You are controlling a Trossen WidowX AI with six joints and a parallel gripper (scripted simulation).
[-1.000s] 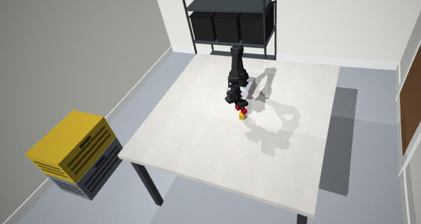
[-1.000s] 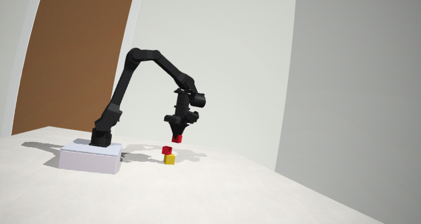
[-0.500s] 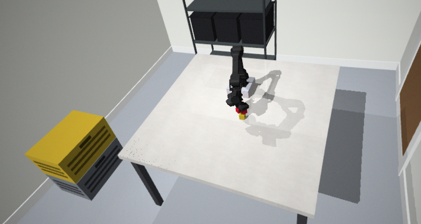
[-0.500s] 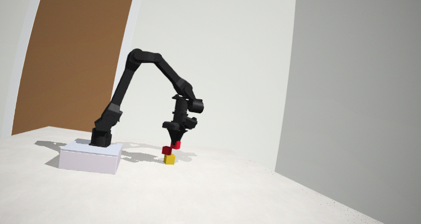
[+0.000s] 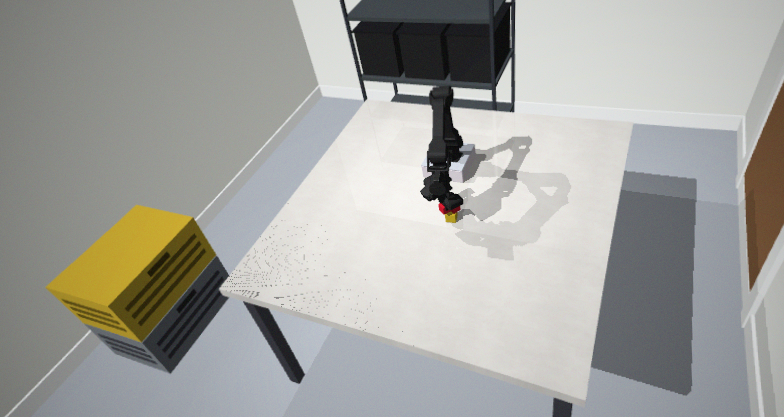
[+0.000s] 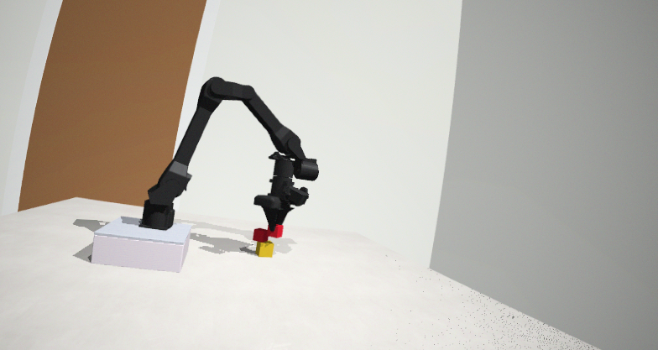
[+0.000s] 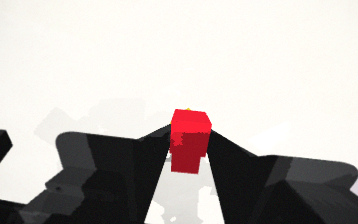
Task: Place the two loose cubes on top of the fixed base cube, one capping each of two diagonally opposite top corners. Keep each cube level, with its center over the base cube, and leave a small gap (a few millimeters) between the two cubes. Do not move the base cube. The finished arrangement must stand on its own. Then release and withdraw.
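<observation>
Right now my gripper tip is 4 cm past the red cube, 2 cm to the right of it and 2 cm above it. Round my gripper tip: yellow cube 2 cm behind, 1 cm to the left, 6 cm below.
</observation>
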